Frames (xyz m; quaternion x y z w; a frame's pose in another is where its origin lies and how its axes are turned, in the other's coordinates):
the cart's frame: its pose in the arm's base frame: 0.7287 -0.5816 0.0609 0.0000 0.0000 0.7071 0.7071
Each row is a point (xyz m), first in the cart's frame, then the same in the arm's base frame.
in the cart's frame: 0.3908 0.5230 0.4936
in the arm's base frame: 0.2057 -0.1908 0.5545
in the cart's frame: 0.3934 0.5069 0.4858
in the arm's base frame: 0.2218 -0.1882 0.5467
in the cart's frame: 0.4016 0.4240 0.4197
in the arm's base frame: 0.3047 -0.1800 0.4806
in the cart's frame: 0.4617 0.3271 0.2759
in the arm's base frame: 0.4016 -0.1199 0.3368
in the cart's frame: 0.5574 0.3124 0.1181
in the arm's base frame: 0.4163 -0.0242 0.1790
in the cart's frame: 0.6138 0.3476 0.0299
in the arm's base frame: 0.3811 0.0322 0.0908
